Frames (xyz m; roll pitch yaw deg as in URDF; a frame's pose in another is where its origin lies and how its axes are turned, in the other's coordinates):
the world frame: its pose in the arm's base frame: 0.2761 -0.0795 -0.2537 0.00 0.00 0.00
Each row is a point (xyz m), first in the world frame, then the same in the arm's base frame.
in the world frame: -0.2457 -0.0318 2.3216
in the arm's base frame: 0.0304 -0.1113 2.0679
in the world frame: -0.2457 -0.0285 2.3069
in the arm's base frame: 0.0304 -0.1080 2.0532
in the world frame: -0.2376 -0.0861 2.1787
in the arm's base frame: 0.0385 -0.1656 1.9250
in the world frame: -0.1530 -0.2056 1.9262
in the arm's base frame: 0.1231 -0.2851 1.6725
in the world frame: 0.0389 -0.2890 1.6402
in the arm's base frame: 0.3150 -0.3685 1.3865
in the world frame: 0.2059 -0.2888 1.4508
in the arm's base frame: 0.4820 -0.3683 1.1971
